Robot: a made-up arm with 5 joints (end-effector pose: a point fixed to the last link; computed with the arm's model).
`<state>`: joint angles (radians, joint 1 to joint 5).
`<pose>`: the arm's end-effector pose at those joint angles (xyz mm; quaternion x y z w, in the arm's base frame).
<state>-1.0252 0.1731 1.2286 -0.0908 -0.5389</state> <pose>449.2 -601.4 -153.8 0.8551 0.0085 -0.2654 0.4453</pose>
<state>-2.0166 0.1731 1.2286 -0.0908 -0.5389</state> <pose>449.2 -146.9 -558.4 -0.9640 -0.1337 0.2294 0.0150</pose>
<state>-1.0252 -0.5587 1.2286 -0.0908 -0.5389</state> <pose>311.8 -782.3 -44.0 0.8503 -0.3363 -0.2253 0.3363</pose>
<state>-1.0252 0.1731 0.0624 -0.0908 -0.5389</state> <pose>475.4 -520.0 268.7 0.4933 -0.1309 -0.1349 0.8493</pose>
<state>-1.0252 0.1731 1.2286 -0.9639 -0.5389</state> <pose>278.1 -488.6 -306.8 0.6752 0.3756 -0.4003 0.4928</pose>
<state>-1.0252 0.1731 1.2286 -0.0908 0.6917</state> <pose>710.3 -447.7 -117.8 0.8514 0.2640 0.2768 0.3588</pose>
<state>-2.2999 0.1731 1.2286 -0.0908 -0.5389</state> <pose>449.2 33.0 -574.7 -0.9522 -0.1647 0.2082 0.1509</pose>
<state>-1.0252 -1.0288 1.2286 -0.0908 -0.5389</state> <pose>160.2 -836.2 -11.3 0.7872 -0.5370 -0.1832 0.2415</pose>
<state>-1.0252 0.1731 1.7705 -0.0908 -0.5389</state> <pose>415.4 -474.1 -316.6 0.9310 0.0752 -0.2978 0.1970</pose>
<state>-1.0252 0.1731 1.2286 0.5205 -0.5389</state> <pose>447.8 -717.0 -13.2 0.8864 -0.2537 -0.1394 0.3612</pose>
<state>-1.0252 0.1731 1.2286 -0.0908 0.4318</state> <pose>672.9 -498.0 -145.5 0.8801 0.2153 0.1642 0.3900</pose>
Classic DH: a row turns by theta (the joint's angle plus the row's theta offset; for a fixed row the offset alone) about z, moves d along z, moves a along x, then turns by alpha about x. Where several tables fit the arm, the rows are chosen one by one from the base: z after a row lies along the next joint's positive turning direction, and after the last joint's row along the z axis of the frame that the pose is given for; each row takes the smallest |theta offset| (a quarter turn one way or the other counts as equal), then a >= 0, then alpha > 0; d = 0 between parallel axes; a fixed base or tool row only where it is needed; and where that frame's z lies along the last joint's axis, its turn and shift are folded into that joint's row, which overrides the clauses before.
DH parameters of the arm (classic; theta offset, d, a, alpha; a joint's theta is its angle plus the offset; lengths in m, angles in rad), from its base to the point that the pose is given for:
base (fixed): -1.5708 0.0642 0 1.5708
joint 1: 1.5708 -0.1044 0.3275 -1.5708
joint 2: 0 -0.1816 -0.098 -1.5708
joint 3: -1.5708 0.0273 0.1507 -1.5708
joint 4: -1.5708 0.116 0.3517 -1.5708
joint 5: 0 -0.0132 0.0907 1.5708
tool (fixed): 0 0.2482 0 0

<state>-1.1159 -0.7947 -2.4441 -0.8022 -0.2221</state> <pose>519.2 -215.6 353.5 -0.6212 -0.2047 -0.5666 0.5011</pose>
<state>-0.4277 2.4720 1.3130 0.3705 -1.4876</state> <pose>79.9 -381.0 42.9 0.0546 0.3919 -0.5375 0.7447</pose>
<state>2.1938 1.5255 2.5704 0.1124 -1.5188</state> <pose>-90.9 396.4 304.2 -0.2220 -0.8749 -0.3892 0.1840</pose>
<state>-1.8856 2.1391 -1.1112 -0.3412 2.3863</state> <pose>-258.3 72.1 -229.5 -0.6691 0.5800 0.4462 0.1297</pose>
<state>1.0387 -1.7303 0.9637 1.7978 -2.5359</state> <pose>-11.8 280.3 215.9 -0.7646 -0.0233 -0.5914 0.2550</pose>
